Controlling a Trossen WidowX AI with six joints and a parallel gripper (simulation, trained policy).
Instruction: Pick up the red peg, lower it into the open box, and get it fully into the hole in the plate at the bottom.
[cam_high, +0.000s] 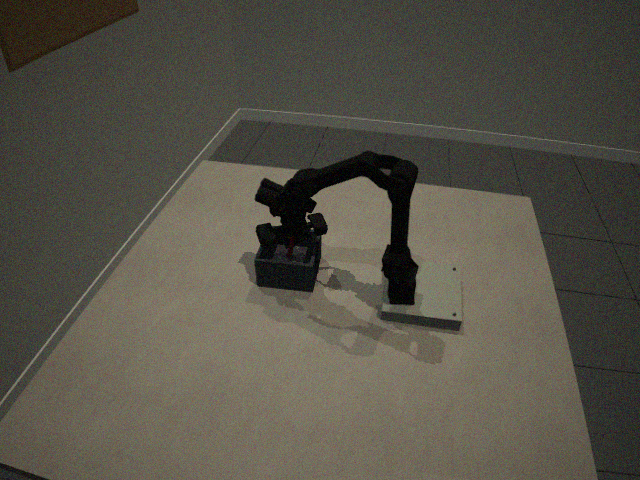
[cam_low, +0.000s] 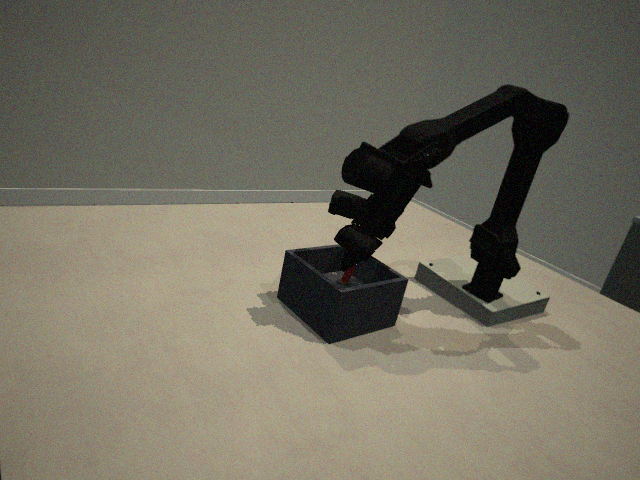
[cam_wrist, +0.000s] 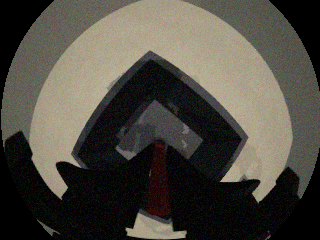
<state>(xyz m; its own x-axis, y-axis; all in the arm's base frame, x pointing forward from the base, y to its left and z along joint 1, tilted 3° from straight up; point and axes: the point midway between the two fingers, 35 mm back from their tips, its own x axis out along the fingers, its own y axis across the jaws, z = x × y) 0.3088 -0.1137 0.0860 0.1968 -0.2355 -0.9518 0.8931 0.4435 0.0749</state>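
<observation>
My gripper tip is now 10 mm past the red peg, 10 mm to the right of it and 20 mm below it. Round my gripper tip: grey plate: 40 mm below; dark blue box: 60 mm below.
</observation>
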